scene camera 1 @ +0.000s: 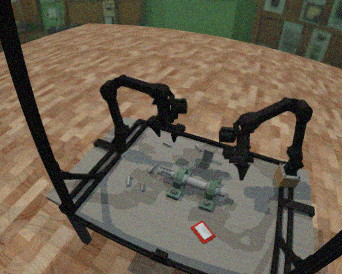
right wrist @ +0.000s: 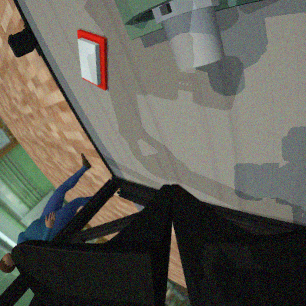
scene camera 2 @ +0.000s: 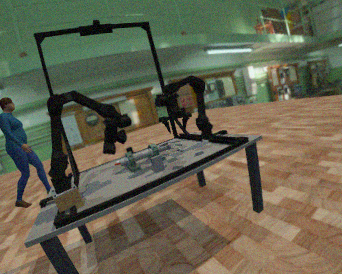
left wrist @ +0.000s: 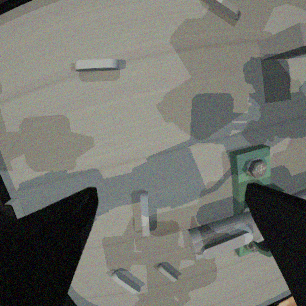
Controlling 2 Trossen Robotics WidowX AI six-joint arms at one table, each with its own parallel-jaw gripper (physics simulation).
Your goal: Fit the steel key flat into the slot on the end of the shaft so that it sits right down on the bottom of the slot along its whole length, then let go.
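Pixels of known places: left gripper, between the fingertips: point(scene camera 1: 166, 139) point(scene camera 2: 177, 132) point(left wrist: 172, 193); right gripper, between the fingertips: point(scene camera 1: 241, 180) point(right wrist: 170, 191); left arm's base, origin of its link: point(scene camera 1: 120, 149) point(scene camera 2: 208, 138) point(left wrist: 1, 223); right arm's base, origin of its link: point(scene camera 1: 290, 171) point(scene camera 2: 63, 189).
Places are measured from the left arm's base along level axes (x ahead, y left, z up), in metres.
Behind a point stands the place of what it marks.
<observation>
The grey shaft point(scene camera 1: 195, 181) @[x 0.453, y -0.016, z 0.049 m] point(scene camera 2: 142, 154) @[x 0.456, y 0.008, z 0.040 m] point(right wrist: 197, 45) @[x 0.580, y 0.015, z 0.048 m] lies across two green stands. In the left wrist view its near end point(left wrist: 199, 241) @[x 0.276, y -0.017, z 0.044 m] shows a pale, round-ended strip point(left wrist: 227, 242) @[x 0.306, y -0.016, z 0.057 m] along its side; whether this is a seated key or slot floor I cannot tell. A slim steel bar point(left wrist: 145, 215) @[x 0.217, y -0.001, z -0.003 m] lies on the table beside that end. Two short bars point(left wrist: 127, 281) @[x 0.173, y -0.137, z -0.009 m] point(left wrist: 169, 271) @[x 0.245, y -0.129, z -0.013 m] lie nearby. My left gripper point(scene camera 1: 168, 136) @[x 0.234, y 0.089, z 0.119 m] point(scene camera 2: 176, 129) @[x 0.234, y 0.089, z 0.119 m] point(left wrist: 172, 193) @[x 0.234, y 0.089, z 0.119 m] is wide open and empty, above the table near the shaft end. My right gripper point(scene camera 1: 242, 178) @[x 0.639, y 0.026, z 0.126 m] point(scene camera 2: 108, 151) @[x 0.639, y 0.026, z 0.126 m] point(right wrist: 170, 191) @[x 0.639, y 0.026, z 0.126 m] is shut and empty, raised beyond the shaft's other end.
Another pale bar point(left wrist: 97, 65) @[x 0.181, y 0.189, z -0.003 m] lies apart. Green stands point(scene camera 1: 175, 192) @[x 0.395, y -0.091, z 0.009 m] point(scene camera 1: 206, 204) @[x 0.543, y -0.077, z 0.009 m] with bolts flank the shaft's middle. A grey block point(scene camera 1: 206, 159) @[x 0.420, y 0.198, z -0.005 m] point(left wrist: 277, 80) stands behind. A white plate point(scene camera 1: 203, 231) @[x 0.589, y -0.196, z -0.005 m] point(right wrist: 90, 61) @[x 0.588, y -0.184, z -0.005 m] with a red border lies near the front. A tan box point(scene camera 1: 287, 176) @[x 0.848, y 0.233, z 0.068 m] point(scene camera 2: 69, 200) @[x 0.836, y 0.326, z 0.029 m] is by the right arm's base.
</observation>
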